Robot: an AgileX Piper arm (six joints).
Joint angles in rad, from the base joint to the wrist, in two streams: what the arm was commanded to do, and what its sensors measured. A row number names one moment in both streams.
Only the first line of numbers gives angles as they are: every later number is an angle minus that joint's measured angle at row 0.
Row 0, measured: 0.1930, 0.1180, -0.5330, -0.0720, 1.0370, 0.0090
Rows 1 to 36, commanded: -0.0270, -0.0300, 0.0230, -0.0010, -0.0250, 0.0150; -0.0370, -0.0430, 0.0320, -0.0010, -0.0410, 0.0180; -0.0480, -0.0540, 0.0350, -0.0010, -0.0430, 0.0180; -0.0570, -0.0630, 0.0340, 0.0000, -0.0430, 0.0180; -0.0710, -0.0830, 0.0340, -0.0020, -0.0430, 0.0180; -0.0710, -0.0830, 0.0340, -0.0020, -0.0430, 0.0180; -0.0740, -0.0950, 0.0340, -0.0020, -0.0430, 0.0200; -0.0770, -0.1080, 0.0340, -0.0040, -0.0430, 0.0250; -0.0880, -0.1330, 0.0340, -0.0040, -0.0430, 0.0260; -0.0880, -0.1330, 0.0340, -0.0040, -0.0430, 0.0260; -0.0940, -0.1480, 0.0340, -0.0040, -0.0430, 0.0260; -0.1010, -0.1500, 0.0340, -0.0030, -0.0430, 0.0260; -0.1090, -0.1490, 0.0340, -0.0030, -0.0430, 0.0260; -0.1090, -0.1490, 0.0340, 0.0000, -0.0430, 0.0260; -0.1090, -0.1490, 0.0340, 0.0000, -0.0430, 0.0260; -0.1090, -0.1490, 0.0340, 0.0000, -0.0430, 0.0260; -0.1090, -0.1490, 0.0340, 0.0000, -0.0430, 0.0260; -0.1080, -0.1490, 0.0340, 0.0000, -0.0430, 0.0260; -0.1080, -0.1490, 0.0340, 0.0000, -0.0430, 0.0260; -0.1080, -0.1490, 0.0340, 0.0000, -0.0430, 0.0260; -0.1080, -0.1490, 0.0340, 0.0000, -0.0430, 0.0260; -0.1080, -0.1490, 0.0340, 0.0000, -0.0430, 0.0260; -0.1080, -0.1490, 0.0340, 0.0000, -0.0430, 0.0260; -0.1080, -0.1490, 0.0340, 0.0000, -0.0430, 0.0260; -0.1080, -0.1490, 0.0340, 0.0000, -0.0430, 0.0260; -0.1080, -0.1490, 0.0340, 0.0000, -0.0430, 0.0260; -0.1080, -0.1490, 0.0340, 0.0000, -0.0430, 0.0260; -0.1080, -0.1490, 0.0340, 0.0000, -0.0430, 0.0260; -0.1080, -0.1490, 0.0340, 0.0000, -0.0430, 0.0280; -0.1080, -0.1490, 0.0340, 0.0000, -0.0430, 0.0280; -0.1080, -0.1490, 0.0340, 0.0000, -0.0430, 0.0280; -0.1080, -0.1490, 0.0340, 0.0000, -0.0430, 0.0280; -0.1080, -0.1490, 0.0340, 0.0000, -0.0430, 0.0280; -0.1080, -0.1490, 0.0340, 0.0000, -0.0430, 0.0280; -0.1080, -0.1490, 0.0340, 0.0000, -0.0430, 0.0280; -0.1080, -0.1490, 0.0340, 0.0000, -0.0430, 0.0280
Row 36, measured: -0.1020, -0.1220, 0.0340, 0.0000, -0.0280, 0.0200
